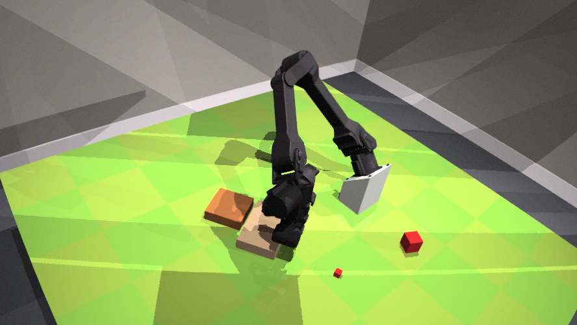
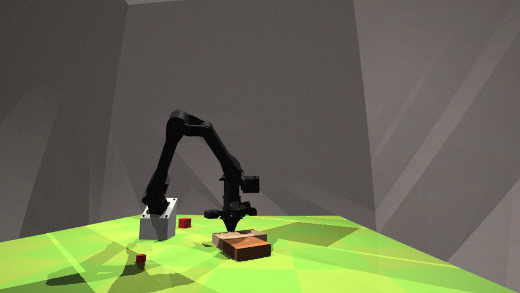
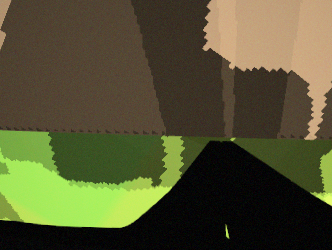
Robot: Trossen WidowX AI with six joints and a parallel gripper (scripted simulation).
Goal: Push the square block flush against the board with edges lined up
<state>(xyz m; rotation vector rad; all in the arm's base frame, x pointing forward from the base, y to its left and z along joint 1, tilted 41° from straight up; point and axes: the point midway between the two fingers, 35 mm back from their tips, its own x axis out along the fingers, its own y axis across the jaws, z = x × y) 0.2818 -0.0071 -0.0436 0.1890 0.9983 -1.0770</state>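
My gripper tip is now 50 mm to the left of the tan board, 40 mm short of it and 10 mm below it. Round my gripper tip: larger red cube (270 mm behind, 190 mm to the left, 10 mm above); square block (160 mm to the right, 90 mm ahead, 10 mm above).
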